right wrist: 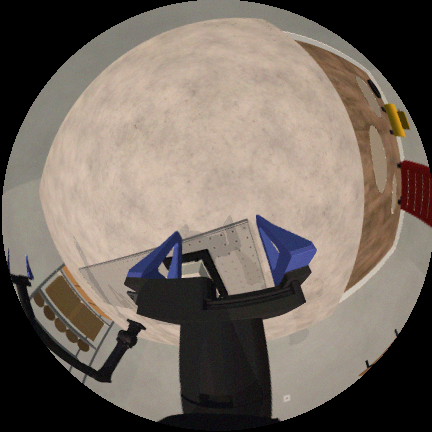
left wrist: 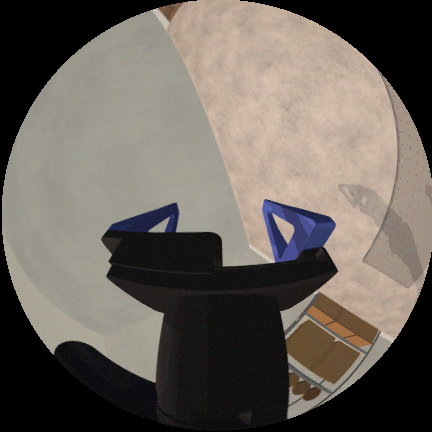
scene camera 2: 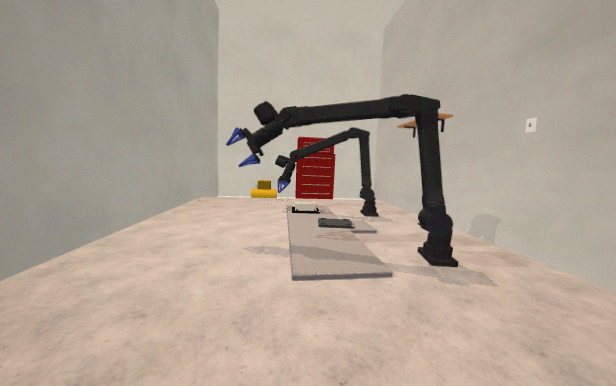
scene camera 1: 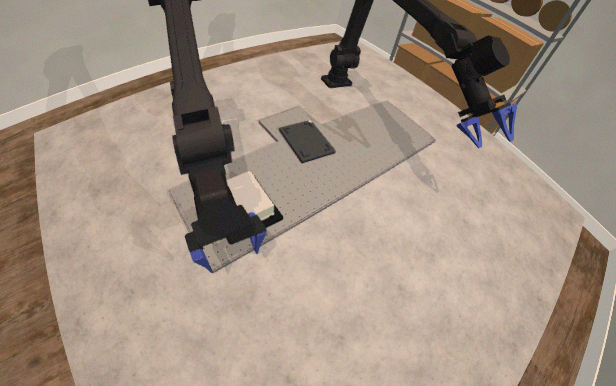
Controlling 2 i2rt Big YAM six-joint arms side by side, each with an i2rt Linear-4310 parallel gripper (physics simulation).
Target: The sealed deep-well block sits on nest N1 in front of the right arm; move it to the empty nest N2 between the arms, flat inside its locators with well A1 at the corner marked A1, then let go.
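Places are measured from the left arm's base along level axes (x left, y up, z ahead), in millimetres.
Where they show: left gripper, fingertip midpoint: [left wrist: 219, 205] [scene camera 2: 232, 155] [scene camera 1: 495, 144]; right gripper, fingertip midpoint: [right wrist: 215, 226] [scene camera 2: 279, 191] [scene camera 1: 233, 261]; left arm's base, origin of the base link: [right wrist: 136, 323] [scene camera 2: 436, 258] [scene camera 1: 336, 82]; right arm's base, origin of the base link: [scene camera 2: 368, 214].
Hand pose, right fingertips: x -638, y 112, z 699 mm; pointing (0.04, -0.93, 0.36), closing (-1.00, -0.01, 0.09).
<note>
Each offset is from my right fingertips to the top centre of the thing. Level surfaces: height alone.
The cream deep-well block @(dx +84, dy -46, dz -182 mm) [scene camera 1: 251, 195] [scene camera 2: 306, 205] [right wrist: 194, 270] sits on the black nest N1 @(dx +84, dy -77, dz -182 mm) [scene camera 1: 274, 218] [right wrist: 216, 272], partly hidden by the right arm in scene camera 1. The dark nest N2 @(dx +335, dy -81, dz -360 mm) [scene camera 1: 306, 141] [scene camera 2: 335, 223] lies empty on the perforated plate, with raised corner locators; its A1 mark cannot be read. My right gripper [scene camera 1: 229, 255] [scene camera 2: 283, 186] [right wrist: 215, 226] is open and empty, above the plate's near corner, beside and higher than the block. My left gripper [scene camera 1: 495, 142] [scene camera 2: 243, 150] [left wrist: 219, 205] is open and empty, held high, far from both nests.
The grey perforated plate @(dy -99 mm) [scene camera 1: 350, 165] [scene camera 2: 330, 260] [left wrist: 407, 150] [right wrist: 235, 250] carries both nests. A shelf rack with brown boxes [scene camera 1: 512, 50] [left wrist: 320, 350] stands behind the left arm. A red drawer cabinet [scene camera 2: 315, 175] [right wrist: 416, 190] stands in the background.
</note>
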